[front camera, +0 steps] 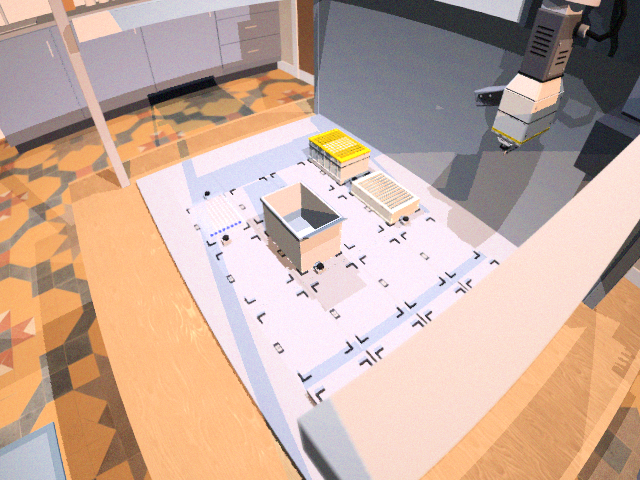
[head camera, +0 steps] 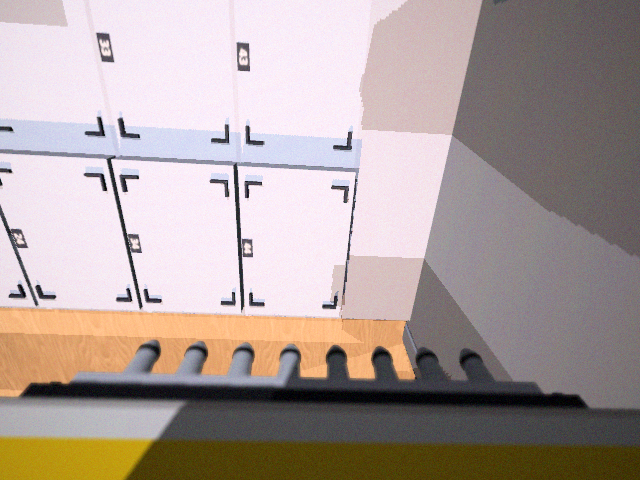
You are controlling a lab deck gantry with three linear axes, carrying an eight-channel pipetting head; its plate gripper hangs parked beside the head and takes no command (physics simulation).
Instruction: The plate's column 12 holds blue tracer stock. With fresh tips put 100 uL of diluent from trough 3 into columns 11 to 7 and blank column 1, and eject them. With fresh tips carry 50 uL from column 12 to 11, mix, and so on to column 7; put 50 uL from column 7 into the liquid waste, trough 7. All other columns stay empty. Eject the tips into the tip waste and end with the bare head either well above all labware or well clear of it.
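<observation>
The pipetting head (front camera: 527,111) hangs high at the right, beyond the labware. In the head camera its eight nozzles (head camera: 289,356) are bare, with no tips. A dark bracket (front camera: 490,96) juts out beside the head; whether the parked plate gripper is open or shut cannot be made out. The clear plate (front camera: 219,211) lies at the left of the deck, with one row of blue wells (front camera: 225,228) along its near side; the other wells look pale. The yellow tip rack (front camera: 338,145) has a paler patch in its top. The white trough reservoir (front camera: 385,195) stands beside it. Liquid levels cannot be read.
An open, deep waste box (front camera: 321,248) stands between the plate and the reservoir. The white deck (front camera: 382,310) has black corner brackets. A thick pale beam (front camera: 465,320) crosses the near right. A grey wall panel (head camera: 542,268) rises beside the deck's edge.
</observation>
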